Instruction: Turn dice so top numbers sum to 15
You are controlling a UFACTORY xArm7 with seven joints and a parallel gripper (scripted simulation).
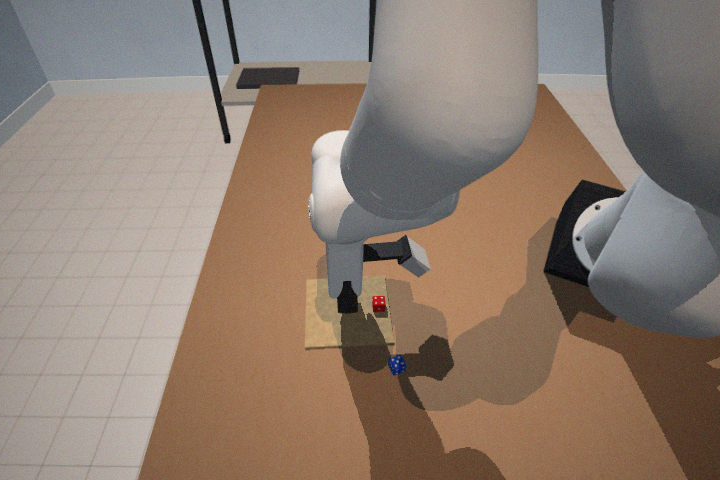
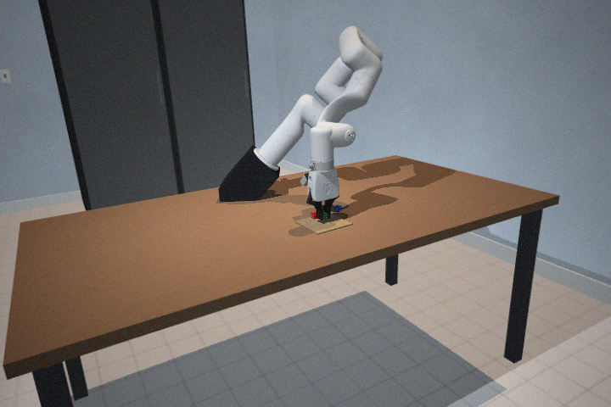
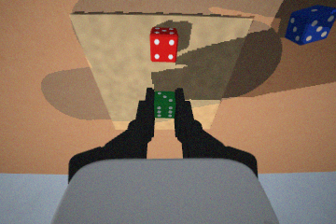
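The tan mat lies 40 mm below my hand. Also, from my hand: blue die: 100 mm behind, 90 mm to the left, 30 mm below; green die: 10 mm below; red die: 50 mm behind, 20 mm to the right, 20 mm below.
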